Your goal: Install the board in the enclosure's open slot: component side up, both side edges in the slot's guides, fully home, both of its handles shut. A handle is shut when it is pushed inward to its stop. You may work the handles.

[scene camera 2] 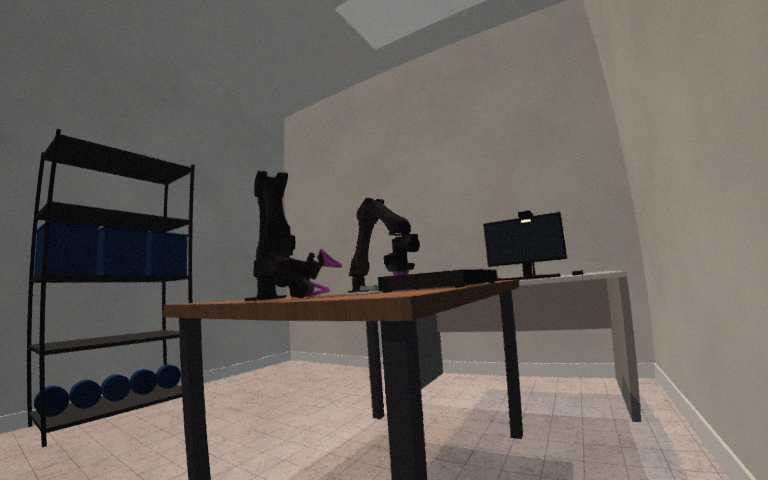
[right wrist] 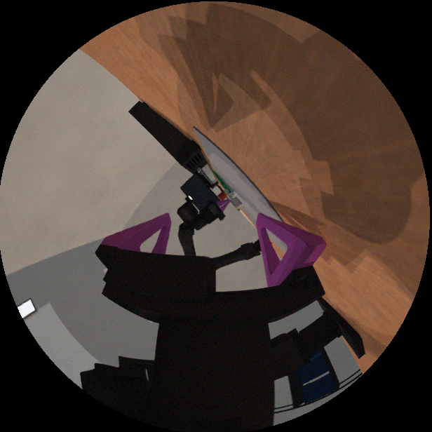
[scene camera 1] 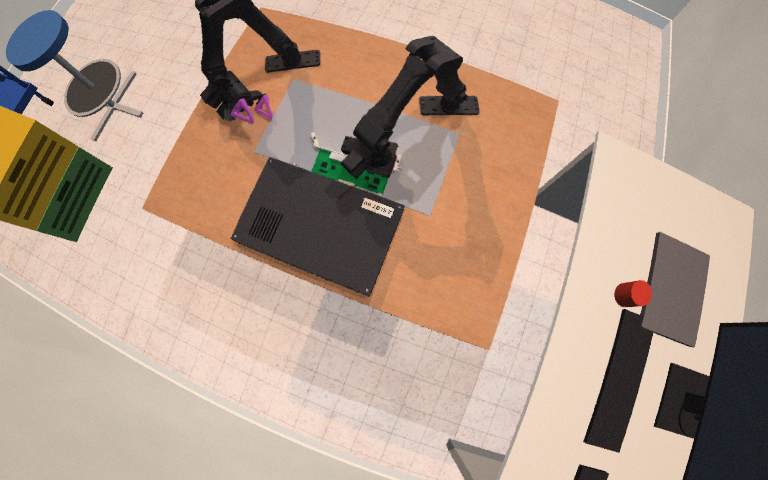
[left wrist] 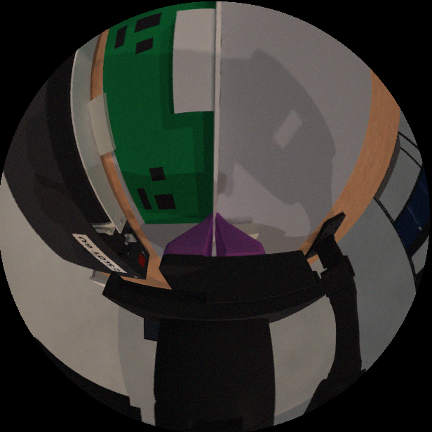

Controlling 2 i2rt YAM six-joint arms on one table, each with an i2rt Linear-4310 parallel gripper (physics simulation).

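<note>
The green board lies component side up on the grey mat, its near part inside the slot of the black enclosure. Part of the board still shows outside the slot. A pale handle stands at its left end and another at its right end. My left gripper is over the board's outer edge. In the left wrist view its purple fingers are shut on the thin pale edge strip of the board. My right gripper is open and empty, off the mat to the left.
The enclosure has a white label and a vent grille on its lid. The arm bases stand at the back of the wooden table. A desk with a monitor stands beyond the table.
</note>
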